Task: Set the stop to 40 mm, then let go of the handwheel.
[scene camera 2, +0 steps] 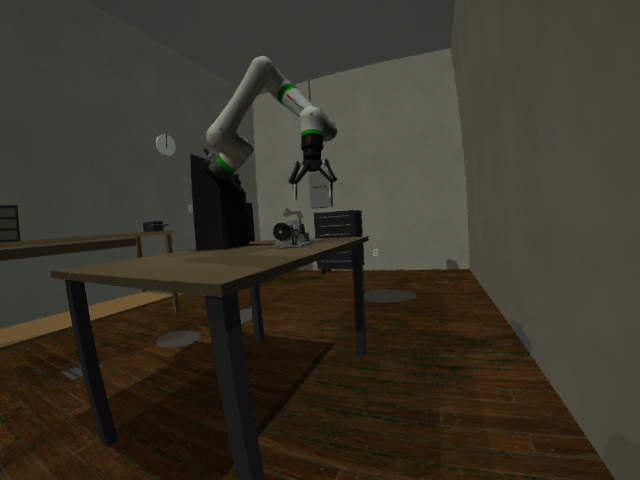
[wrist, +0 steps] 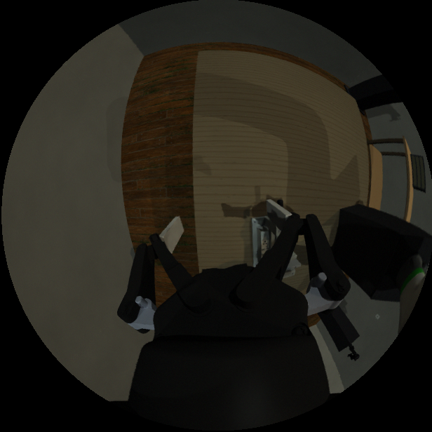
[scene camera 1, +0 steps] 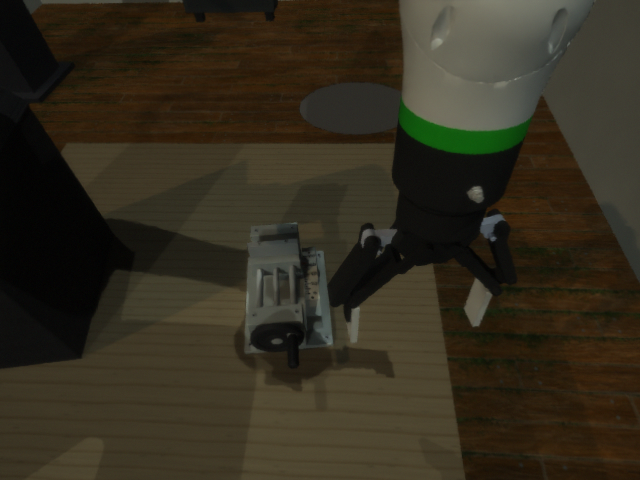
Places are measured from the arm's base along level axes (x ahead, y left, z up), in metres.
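Pixels of known places: gripper, fingertip midpoint: (scene camera 2: 312, 198) (scene camera 1: 412, 325); arm's base, origin of the base link: (scene camera 2: 218, 174).
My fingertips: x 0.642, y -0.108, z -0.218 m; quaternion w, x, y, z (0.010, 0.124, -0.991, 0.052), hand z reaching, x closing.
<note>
For each thing: its top centre in the pictures, then the offset to it from my fingertips. "spot": a spot on its surface instead. Level surfaces: height alone.
- crank handle, middle of its top: (scene camera 1: 292, 348) 0.156 m back, 0.005 m left, 0.105 m down
- scale strip, surface spot: (scene camera 1: 312, 283) spot: 0.146 m back, 0.145 m left, 0.148 m down
- table, its level: 0.204 m down
A grey metal stop unit (scene camera 1: 276, 263) (scene camera 2: 293, 238) stands on the table. Its black handwheel (scene camera 1: 263, 336) (scene camera 2: 281, 231) is on the end facing scene camera 1, with a crank handle (scene camera 1: 293, 352) at the wheel's lower right. A scale strip (scene camera 1: 312, 283) with small marks runs along its right side; the marks are too small to read. My gripper (scene camera 1: 413, 322) (scene camera 2: 312, 196) (wrist: 223, 215) is wide open and empty. It hangs above and to the right of the unit in the scene camera 1 view, apart from the handwheel. In the wrist view a finger hides much of the unit.
The table (scene camera 1: 361, 428) (scene camera 2: 170, 263) (wrist: 225, 165) carries the unit. A black pedestal (scene camera 1: 36, 248) (scene camera 2: 211, 217) (wrist: 375, 250) stands to the unit's left in the scene camera 1 view. A dark drawer cabinet (scene camera 2: 338, 222) stands behind the table.
</note>
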